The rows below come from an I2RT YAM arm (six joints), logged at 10 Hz.
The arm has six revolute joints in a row. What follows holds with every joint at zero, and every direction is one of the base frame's. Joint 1 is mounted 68 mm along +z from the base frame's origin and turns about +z. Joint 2 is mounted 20 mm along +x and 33.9 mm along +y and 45.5 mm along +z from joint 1 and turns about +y. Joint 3 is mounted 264 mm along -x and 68.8 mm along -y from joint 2 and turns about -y. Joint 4 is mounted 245 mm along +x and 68.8 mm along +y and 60 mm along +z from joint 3 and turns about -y. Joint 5 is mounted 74 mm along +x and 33.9 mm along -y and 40.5 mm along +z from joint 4 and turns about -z. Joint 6 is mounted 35.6 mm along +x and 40.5 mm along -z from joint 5 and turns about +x. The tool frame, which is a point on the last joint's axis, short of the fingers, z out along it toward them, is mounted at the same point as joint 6; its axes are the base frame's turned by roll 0, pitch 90 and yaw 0 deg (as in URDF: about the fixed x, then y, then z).
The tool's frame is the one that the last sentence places.
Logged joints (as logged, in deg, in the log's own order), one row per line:
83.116 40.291 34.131 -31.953 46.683 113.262
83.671 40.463 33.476 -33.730 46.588 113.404
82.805 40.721 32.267 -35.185 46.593 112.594
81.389 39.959 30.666 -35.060 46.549 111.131
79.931 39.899 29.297 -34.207 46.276 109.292
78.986 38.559 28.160 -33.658 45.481 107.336
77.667 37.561 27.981 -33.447 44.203 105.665
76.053 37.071 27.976 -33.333 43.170 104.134
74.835 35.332 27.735 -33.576 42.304 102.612
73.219 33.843 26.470 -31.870 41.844 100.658
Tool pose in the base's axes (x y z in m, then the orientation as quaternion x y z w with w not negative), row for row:
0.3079 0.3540 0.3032 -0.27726 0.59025 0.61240 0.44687
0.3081 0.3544 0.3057 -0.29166 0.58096 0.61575 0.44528
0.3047 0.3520 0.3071 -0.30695 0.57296 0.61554 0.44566
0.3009 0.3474 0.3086 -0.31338 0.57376 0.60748 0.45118
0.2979 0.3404 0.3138 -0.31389 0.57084 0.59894 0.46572
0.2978 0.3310 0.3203 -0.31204 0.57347 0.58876 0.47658
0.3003 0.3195 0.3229 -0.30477 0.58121 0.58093 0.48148
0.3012 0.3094 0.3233 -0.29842 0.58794 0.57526 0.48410
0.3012 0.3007 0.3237 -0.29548 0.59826 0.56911 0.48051
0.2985 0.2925 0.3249 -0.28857 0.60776 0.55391 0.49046
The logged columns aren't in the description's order. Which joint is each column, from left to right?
Columns, left to right: joint 3, joint 4, joint 6, joint 5, joint 1, joint 2.
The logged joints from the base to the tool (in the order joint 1, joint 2, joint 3, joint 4, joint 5, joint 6), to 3 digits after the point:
46.683 113.262 83.116 40.291 -31.953 34.131
46.588 113.404 83.671 40.463 -33.730 33.476
46.593 112.594 82.805 40.721 -35.185 32.267
46.549 111.131 81.389 39.959 -35.060 30.666
46.276 109.292 79.931 39.899 -34.207 29.297
45.481 107.336 78.986 38.559 -33.658 28.160
44.203 105.665 77.667 37.561 -33.447 27.981
43.170 104.134 76.053 37.071 -33.333 27.976
42.304 102.612 74.835 35.332 -33.576 27.735
41.844 100.658 73.219 33.843 -31.870 26.470

